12 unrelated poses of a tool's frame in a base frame.
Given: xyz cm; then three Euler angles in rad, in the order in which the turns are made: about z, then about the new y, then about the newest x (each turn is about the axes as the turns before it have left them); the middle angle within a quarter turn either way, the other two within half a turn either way.
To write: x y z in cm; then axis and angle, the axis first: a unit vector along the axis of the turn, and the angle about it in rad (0 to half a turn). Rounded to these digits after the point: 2 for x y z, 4 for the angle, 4 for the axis.
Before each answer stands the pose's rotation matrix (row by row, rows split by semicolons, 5 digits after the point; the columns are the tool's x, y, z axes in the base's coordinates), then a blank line. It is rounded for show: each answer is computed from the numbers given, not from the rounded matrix.
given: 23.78 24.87 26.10 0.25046 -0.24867 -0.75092
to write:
0.93900 -0.01851 -0.34342; 0.24023 0.74987 0.61643; 0.24612 -0.66132 0.70857

23.78 24.87 26.10 -0.8930 -0.4120 0.1808 0.7972
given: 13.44 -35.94 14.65 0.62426 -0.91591 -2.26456
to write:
0.49420 0.86852 -0.03789; 0.35600 -0.16242 0.92026; 0.79312 -0.46828 -0.38946

13.44 -35.94 14.65 -0.8180 -0.4896 -0.3019 2.1280
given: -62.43 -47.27 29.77 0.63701 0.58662 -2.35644
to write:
0.66948 0.10611 -0.73521; 0.49535 -0.80132 0.33542; -0.55355 -0.58875 -0.58903

-62.43 -47.27 29.77 -0.9068 -0.1783 0.3819 2.6069
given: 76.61 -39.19 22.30 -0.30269 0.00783 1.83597
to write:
0.95451 -0.07091 -0.28963; -0.29808 -0.25241 -0.92056; -0.00783 0.96502 -0.26207

76.61 -39.19 22.30 0.9821 -0.1468 -0.1183 1.8546
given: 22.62 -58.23 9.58 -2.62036 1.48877 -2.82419
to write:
-0.07105 -0.20333 0.97653; -0.04080 0.97878 0.20083; -0.99664 -0.02557 -0.07784

22.62 -58.23 9.58 -0.1136 0.9902 0.0816 1.6560
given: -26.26 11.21 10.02 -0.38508 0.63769 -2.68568
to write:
0.74463 -0.58019 -0.33000; -0.30181 -0.73365 0.60883; -0.59534 -0.35375 -0.72141

-26.26 11.21 10.02 -0.9286 0.2560 0.2686 2.5968
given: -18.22 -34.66 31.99 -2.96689 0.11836 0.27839
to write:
-0.97789 0.13517 -0.15958; -0.17260 -0.95250 0.25089; -0.11808 0.27289 0.95477

-18.22 -34.66 31.99 0.0706 -0.1333 -0.9886 2.9853
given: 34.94 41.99 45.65 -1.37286 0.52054 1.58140
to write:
0.17060 0.08740 -0.98146; -0.85061 -0.48970 -0.19146; -0.49735 0.86750 -0.00920

34.94 41.99 45.65 0.7082 -0.3238 -0.6273 2.2971
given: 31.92 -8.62 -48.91 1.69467 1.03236 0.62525
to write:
-0.06336 -0.86669 0.49481; 0.50886 0.39845 0.76308; -0.85851 0.30014 0.41578

31.92 -8.62 -48.91 -0.2333 0.6820 0.6932 1.6957
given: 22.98 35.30 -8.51 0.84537 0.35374 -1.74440
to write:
0.62238 -0.09713 -0.77667; 0.70189 -0.36989 0.60871; -0.34641 -0.92398 -0.16204

22.98 35.30 -8.51 -0.8605 -0.2416 0.4486 2.0429
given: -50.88 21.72 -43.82 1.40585 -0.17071 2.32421
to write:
0.16181 0.65450 0.73854; 0.97209 -0.23456 -0.00512; 0.16988 0.71876 -0.67419

-50.88 21.72 -43.82 0.7434 0.5840 0.3261 2.6331
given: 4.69 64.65 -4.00 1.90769 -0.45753 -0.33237
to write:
-0.29656 -0.93978 -0.16992; 0.84671 -0.17644 -0.50194; 0.44173 -0.29272 0.84805

4.69 64.65 -4.00 0.1101 -0.3219 0.9403 1.8886
